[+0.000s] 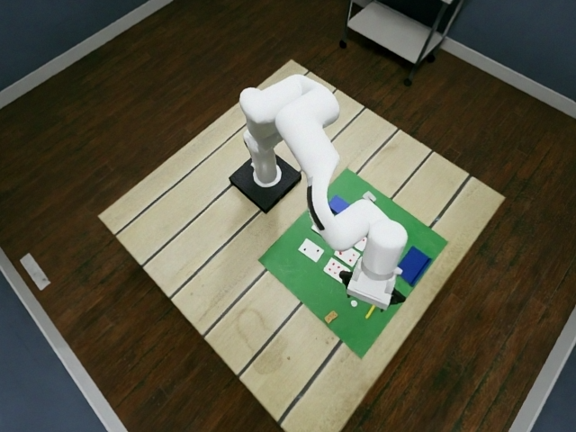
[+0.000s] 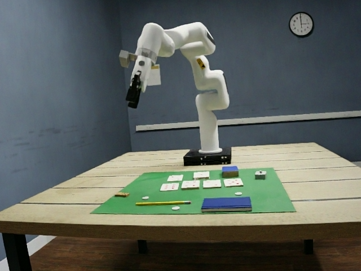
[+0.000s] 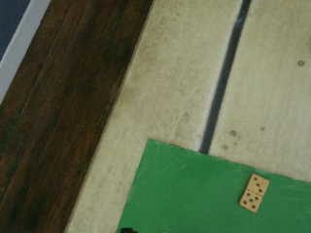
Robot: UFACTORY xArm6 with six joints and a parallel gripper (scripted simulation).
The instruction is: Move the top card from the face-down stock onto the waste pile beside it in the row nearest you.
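The grey block lies 19 cm behind my hand, 43 cm to the left of it and 31 cm below it. The rest, counted from my hand: face-up card (24 cm behind, 8 cm to the left, 33 cm below); then yellow pencil (9 cm ahead, 10 cm to the left, 32 cm below); then green mat (10 cm behind, 19 cm to the left, 34 cm below).
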